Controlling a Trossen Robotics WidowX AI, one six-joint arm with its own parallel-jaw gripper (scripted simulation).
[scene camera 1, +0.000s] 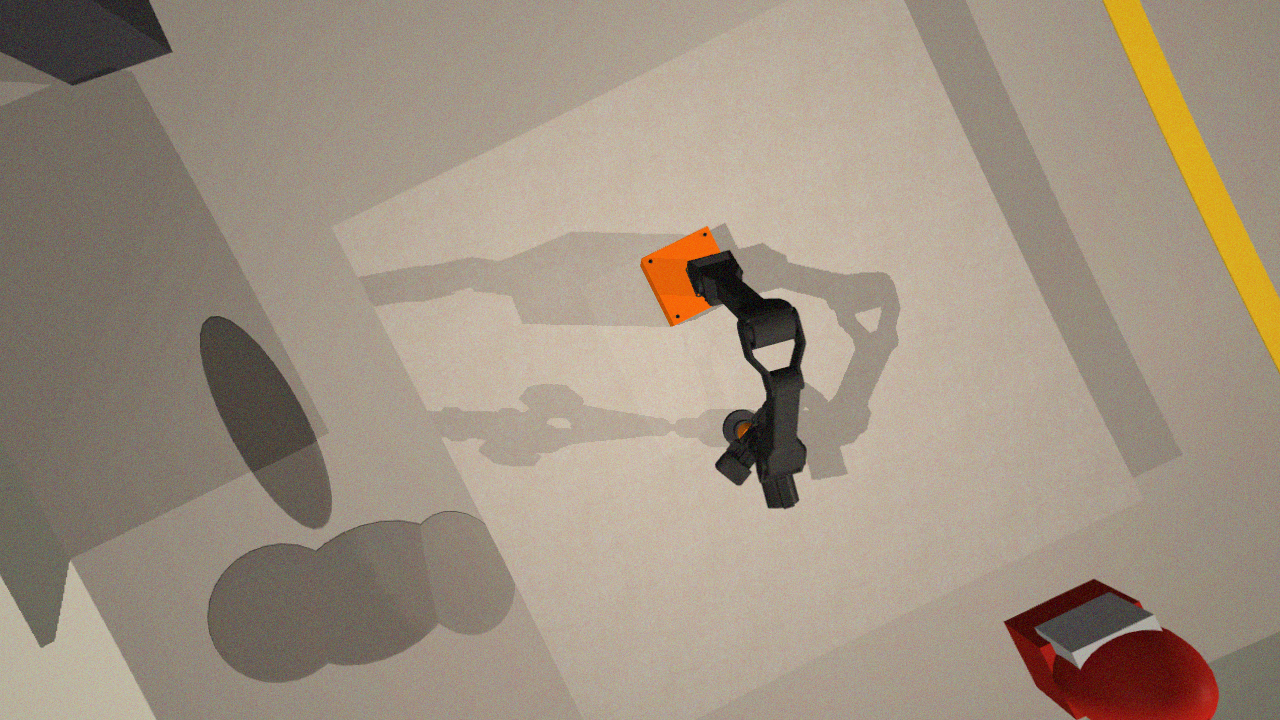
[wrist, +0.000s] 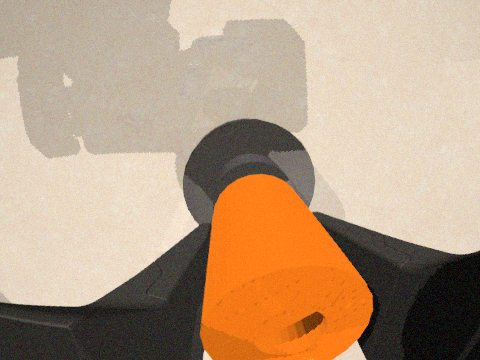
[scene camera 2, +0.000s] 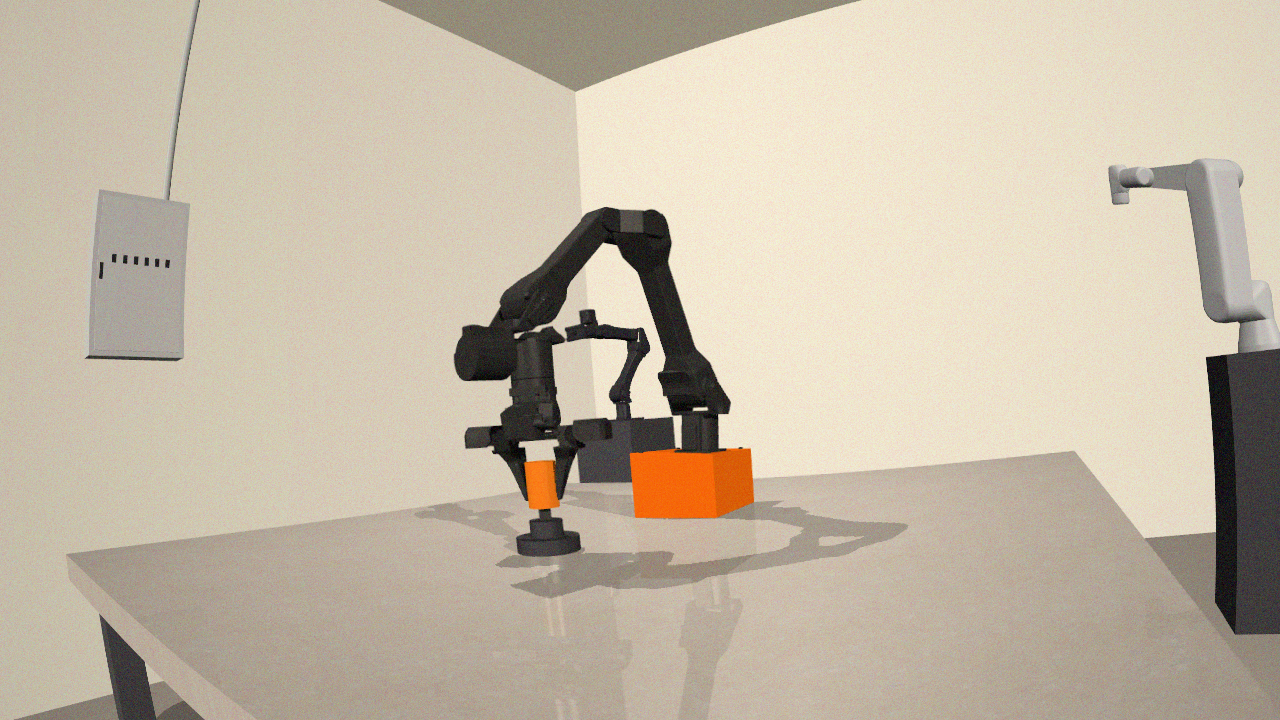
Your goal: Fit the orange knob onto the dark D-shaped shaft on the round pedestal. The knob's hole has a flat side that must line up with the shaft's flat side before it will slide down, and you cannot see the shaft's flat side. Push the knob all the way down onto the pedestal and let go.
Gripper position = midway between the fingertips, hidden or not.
Observation:
I see my gripper [scene camera 2: 543, 500], an orange knob [scene camera 2: 541, 485] and a dark round pedestal [scene camera 2: 547, 538].
The orange knob is seen too in the wrist view [wrist: 275, 277]. My gripper shows as well in scene camera 1 [scene camera 1: 747, 432] and in the wrist view [wrist: 260, 227]. The dark round pedestal shows as well in the wrist view [wrist: 239, 148].

